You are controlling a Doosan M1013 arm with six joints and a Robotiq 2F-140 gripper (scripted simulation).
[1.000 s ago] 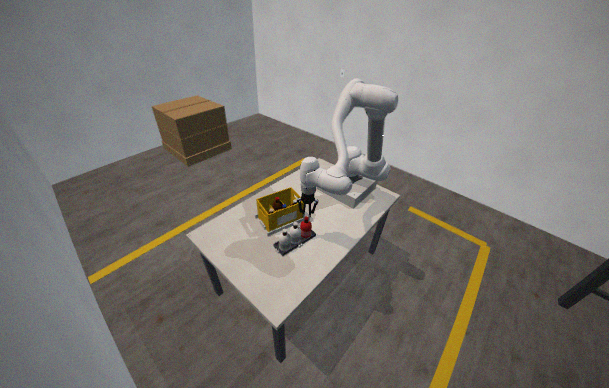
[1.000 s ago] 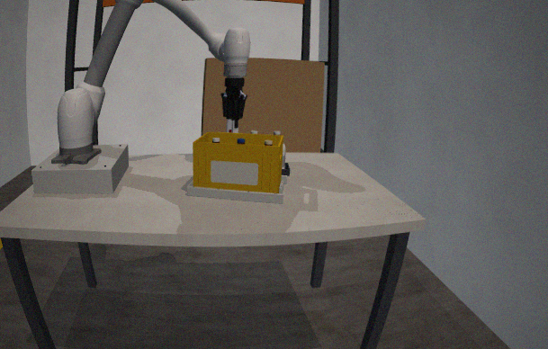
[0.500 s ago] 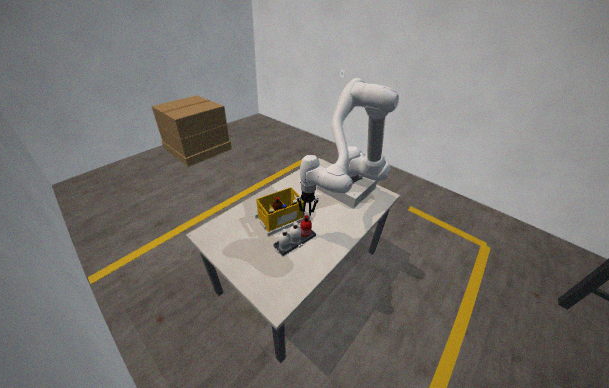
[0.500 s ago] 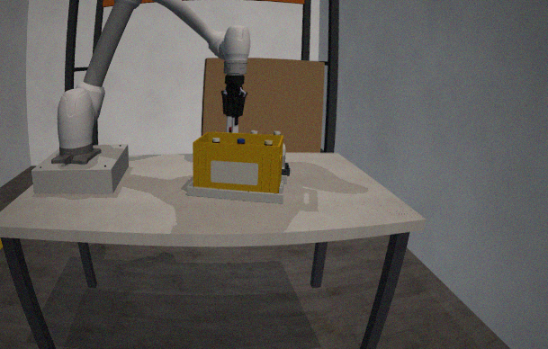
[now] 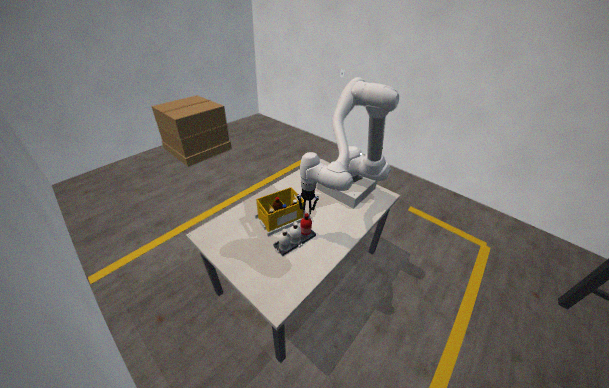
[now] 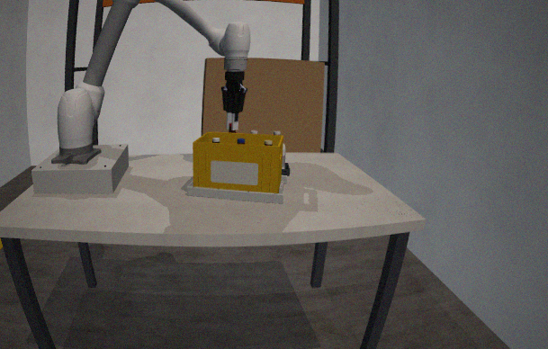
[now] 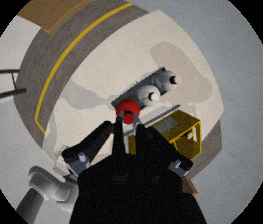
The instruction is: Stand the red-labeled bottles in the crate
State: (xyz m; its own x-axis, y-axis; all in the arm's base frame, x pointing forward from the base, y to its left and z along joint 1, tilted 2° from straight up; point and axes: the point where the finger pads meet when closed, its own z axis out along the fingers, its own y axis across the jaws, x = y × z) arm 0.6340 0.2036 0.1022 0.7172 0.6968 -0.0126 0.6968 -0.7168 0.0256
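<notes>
Now: hand 90 mm above the red-labeled bottle. From my hand the other things lie so: crate: 230 mm to the right, 110 mm below, 40 mm ahead.
</notes>
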